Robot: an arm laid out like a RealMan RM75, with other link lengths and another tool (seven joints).
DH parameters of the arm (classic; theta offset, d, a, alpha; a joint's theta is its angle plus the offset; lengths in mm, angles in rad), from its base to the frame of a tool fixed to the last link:
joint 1: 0 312.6 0 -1.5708
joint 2: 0 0 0 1.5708
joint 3: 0 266.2 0 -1.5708
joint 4: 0 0 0 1.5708
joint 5: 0 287.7 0 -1.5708
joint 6: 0 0 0 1.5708
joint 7: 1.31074 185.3 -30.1 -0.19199
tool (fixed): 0 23 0 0
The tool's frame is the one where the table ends.
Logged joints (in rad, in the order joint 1, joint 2, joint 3, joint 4, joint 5, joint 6, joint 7), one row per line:
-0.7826, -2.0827, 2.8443, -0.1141, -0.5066, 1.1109, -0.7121
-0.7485, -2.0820, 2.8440, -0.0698, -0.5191, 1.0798, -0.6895
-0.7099, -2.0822, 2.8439, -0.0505, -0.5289, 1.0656, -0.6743
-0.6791, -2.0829, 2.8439, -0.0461, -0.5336, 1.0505, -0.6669
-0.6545, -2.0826, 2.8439, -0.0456, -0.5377, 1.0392, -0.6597
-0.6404, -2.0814, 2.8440, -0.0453, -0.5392, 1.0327, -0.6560
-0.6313, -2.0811, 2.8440, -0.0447, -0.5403, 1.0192, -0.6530
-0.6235, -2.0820, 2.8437, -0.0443, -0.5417, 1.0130, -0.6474
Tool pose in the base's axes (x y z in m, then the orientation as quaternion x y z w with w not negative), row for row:
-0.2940, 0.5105, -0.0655, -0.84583, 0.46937, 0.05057, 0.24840
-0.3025, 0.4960, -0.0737, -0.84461, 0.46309, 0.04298, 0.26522
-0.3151, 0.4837, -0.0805, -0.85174, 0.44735, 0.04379, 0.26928
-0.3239, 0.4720, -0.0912, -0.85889, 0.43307, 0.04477, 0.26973
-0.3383, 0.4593, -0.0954, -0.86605, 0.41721, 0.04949, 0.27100
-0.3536, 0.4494, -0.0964, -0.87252, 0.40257, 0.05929, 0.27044
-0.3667, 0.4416, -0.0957, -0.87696, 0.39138, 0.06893, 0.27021
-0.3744, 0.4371, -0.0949, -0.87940, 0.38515, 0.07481, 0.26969
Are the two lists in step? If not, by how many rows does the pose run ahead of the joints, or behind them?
The pose runs 2 rows behind the joints: the pose in row i belongs to the joints in row i - 2.
